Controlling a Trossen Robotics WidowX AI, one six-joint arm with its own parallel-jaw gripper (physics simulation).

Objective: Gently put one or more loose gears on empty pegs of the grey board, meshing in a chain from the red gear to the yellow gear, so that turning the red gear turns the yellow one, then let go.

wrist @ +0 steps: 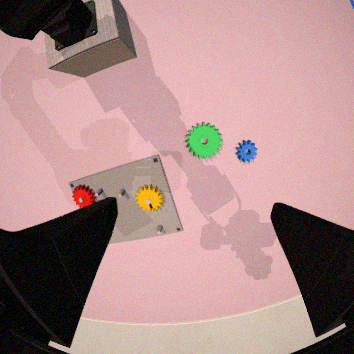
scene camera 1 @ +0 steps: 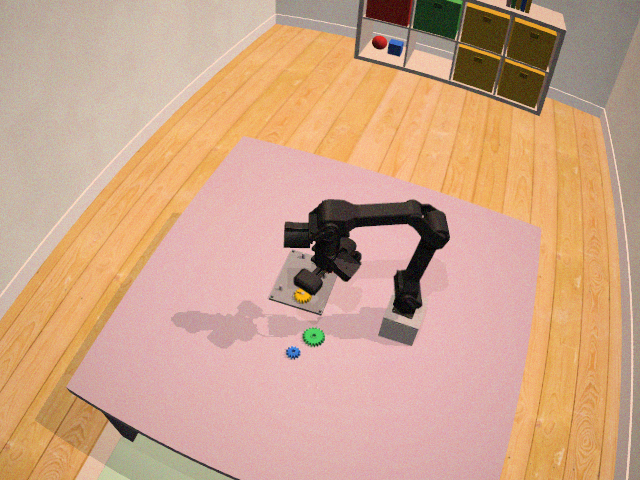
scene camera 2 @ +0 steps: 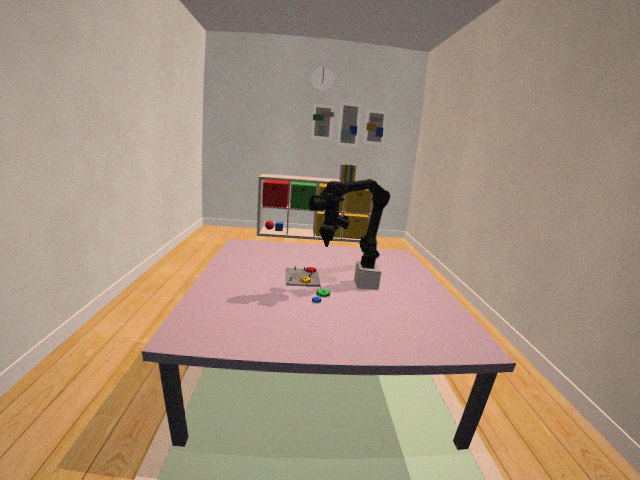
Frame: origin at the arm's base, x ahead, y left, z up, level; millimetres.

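Where they show: gripper, between the fingertips: point(wrist: 198, 208) point(scene camera 1: 323, 282) point(scene camera 2: 328, 243); arm's base, origin of its link: point(wrist: 74, 24) point(scene camera 1: 405, 306) point(scene camera 2: 367, 265).
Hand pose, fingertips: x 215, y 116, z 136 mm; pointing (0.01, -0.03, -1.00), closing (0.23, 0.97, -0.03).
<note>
Each offset is from my fingertips to the top centre of the thing. Level surfaces: height alone.
The grey board @(dy -153, dx +109, dz -212 mm) point(scene camera 1: 285, 294) point(scene camera 2: 295, 283) point(wrist: 168, 200) lies on the table with several bare pegs. The red gear @(dy -232, dx +68, dz -217 mm) point(scene camera 2: 310, 269) point(wrist: 83, 196) and the yellow gear @(dy -90, dx +92, dz -216 mm) point(scene camera 1: 302, 296) point(scene camera 2: 306, 279) point(wrist: 150, 198) sit on it, apart; the arm hides the red gear in scene camera 1. The large green gear @(dy +29, dx +5, dz -225 mm) point(scene camera 1: 313, 336) point(scene camera 2: 323, 292) point(wrist: 204, 140) and the small blue gear @(dy +105, dx +36, dz -225 mm) point(scene camera 1: 293, 352) point(scene camera 2: 316, 299) point(wrist: 246, 151) lie flat and apart on the table, beside the board. My gripper point(scene camera 2: 326, 244) point(wrist: 198, 208) is open and empty, high above the board; its left finger covers part of the board in the wrist view.
The arm's grey base block point(scene camera 1: 399, 330) point(scene camera 2: 367, 276) point(wrist: 95, 57) stands on the pink table @(dz -242 mm) point(scene camera 1: 413, 403) point(scene camera 2: 330, 330) point(wrist: 290, 90), to the right of the board in the scene views. A shelf unit point(scene camera 1: 357, 38) point(scene camera 2: 258, 206) stands by the back wall, away from the table.
</note>
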